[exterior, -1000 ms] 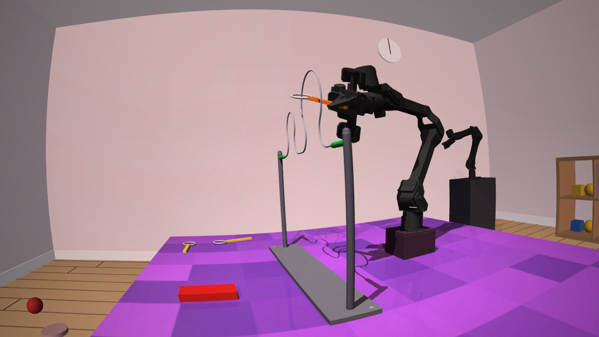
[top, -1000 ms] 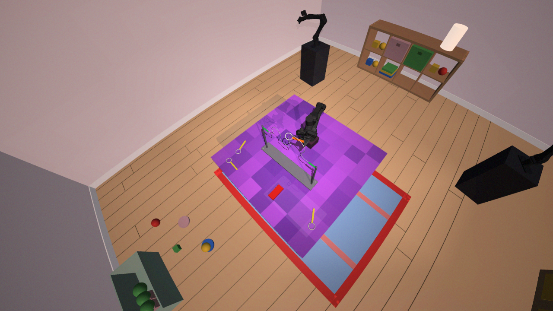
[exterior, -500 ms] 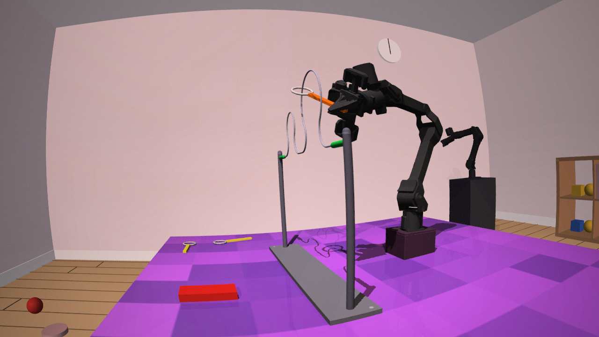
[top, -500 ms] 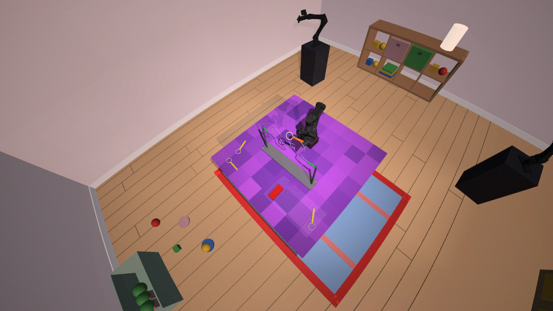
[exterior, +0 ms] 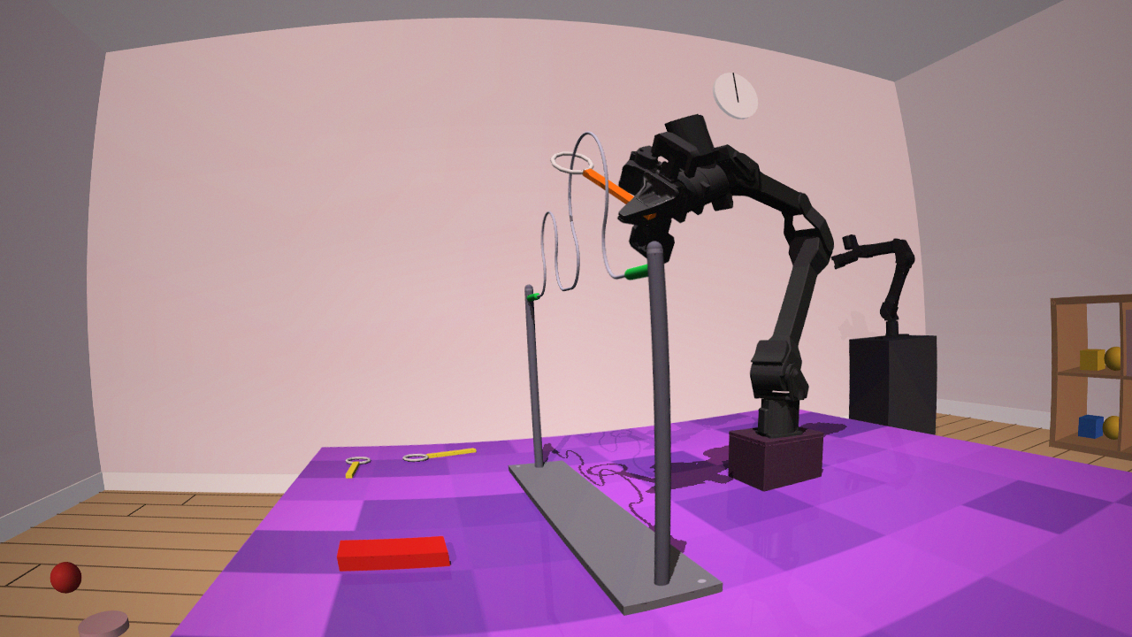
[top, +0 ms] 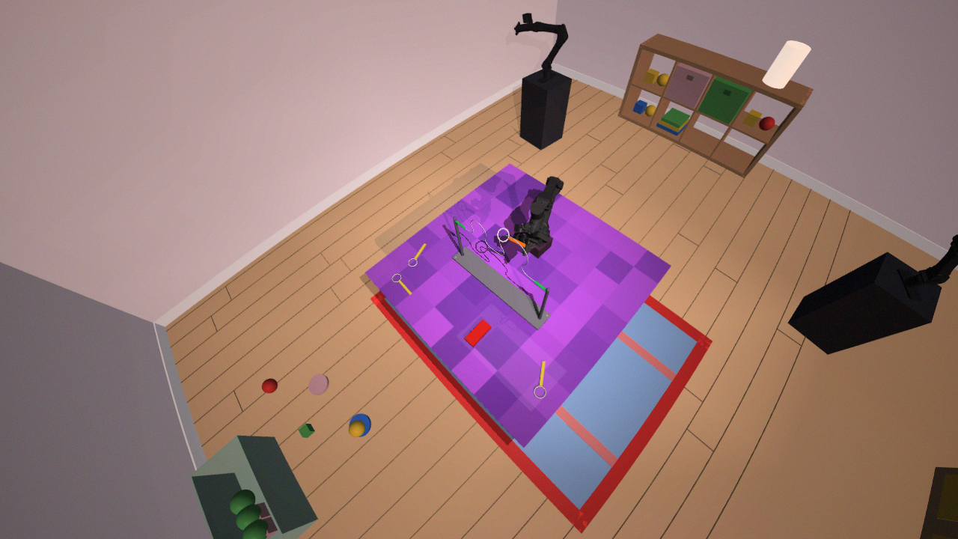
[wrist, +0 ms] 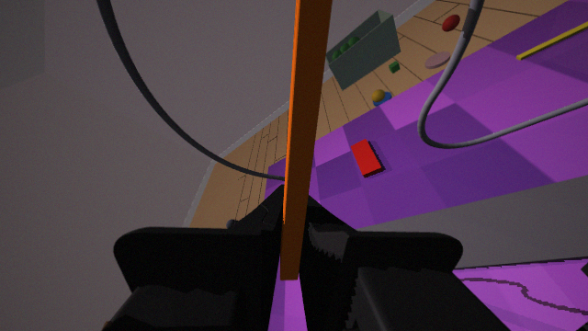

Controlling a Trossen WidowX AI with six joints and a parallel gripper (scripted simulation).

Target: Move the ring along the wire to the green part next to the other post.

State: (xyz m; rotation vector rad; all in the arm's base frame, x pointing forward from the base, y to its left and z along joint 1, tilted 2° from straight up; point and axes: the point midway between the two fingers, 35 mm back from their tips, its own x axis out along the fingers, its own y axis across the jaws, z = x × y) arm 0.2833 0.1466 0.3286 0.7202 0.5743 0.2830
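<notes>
Now: gripper tip 7 cm below the ring with orange handle, 6 cm to the left of it and 2 cm short of it. From my gripper tip the other things lie so: red block (40 cm below, 31 cm ahead, 2 cm to the left).
</notes>
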